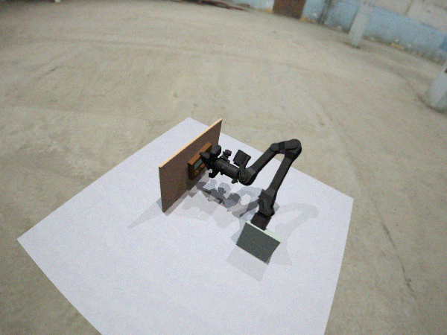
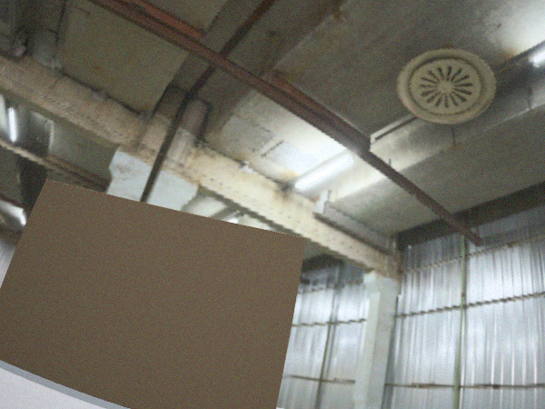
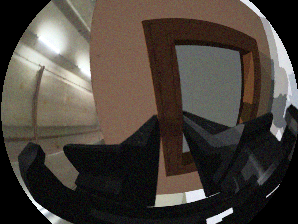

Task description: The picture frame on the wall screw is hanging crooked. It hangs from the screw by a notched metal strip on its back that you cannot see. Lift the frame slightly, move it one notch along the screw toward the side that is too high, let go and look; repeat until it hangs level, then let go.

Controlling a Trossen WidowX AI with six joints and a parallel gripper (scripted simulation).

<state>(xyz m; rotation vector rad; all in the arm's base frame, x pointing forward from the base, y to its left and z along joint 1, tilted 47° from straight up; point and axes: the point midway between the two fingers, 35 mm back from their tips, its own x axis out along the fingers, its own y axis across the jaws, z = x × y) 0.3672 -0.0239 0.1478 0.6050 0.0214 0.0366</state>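
My gripper tip is now 50 mm above the brown wooden picture frame, 10 mm to the left of it and 10 mm short of it. Round my gripper tip: wall board: 70 mm below, 20 mm ahead, 10 mm to the left.
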